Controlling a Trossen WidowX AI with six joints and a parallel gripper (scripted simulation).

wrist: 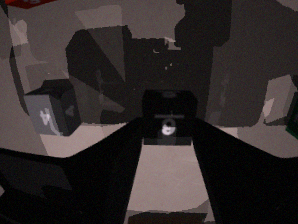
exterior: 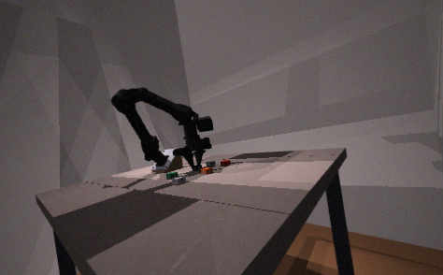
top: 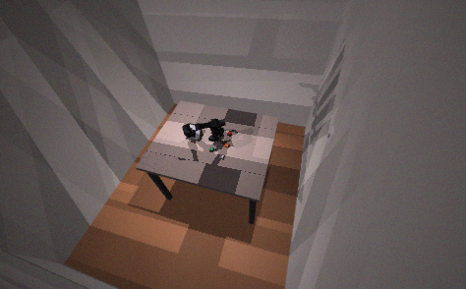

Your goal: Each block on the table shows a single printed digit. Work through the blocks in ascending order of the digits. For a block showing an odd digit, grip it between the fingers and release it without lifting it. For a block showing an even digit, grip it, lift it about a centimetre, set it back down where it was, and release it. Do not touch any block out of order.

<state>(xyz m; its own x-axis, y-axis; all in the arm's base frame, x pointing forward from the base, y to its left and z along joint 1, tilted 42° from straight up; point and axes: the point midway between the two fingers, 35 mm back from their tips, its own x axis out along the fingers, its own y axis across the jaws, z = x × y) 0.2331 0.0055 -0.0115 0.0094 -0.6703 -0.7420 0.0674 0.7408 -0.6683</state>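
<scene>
The black block is right at my gripper tip. From my gripper tip the other things lie so: grey block: 1 cm ahead, 8 cm to the left; orange block: 12 cm ahead, 6 cm to the right; green block: 13 cm to the right.
</scene>
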